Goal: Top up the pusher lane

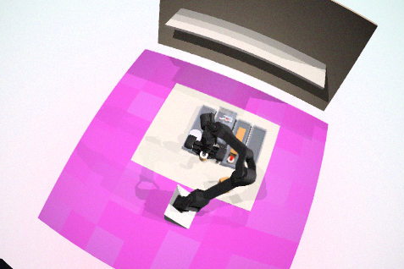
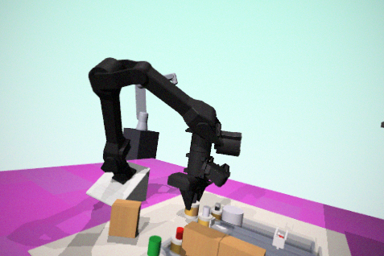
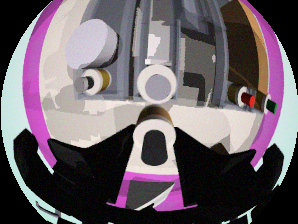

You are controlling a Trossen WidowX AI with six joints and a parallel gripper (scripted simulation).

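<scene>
Now: the grey cylinder 90 mm ahead of my gripper tip, 80 mm to the left of it and 20 mm below it. Round my gripper tip: grey lane unit (190 mm ahead, 30 mm below, 10 mm to the right); pusher plate (150 mm ahead, 20 mm to the right).
</scene>
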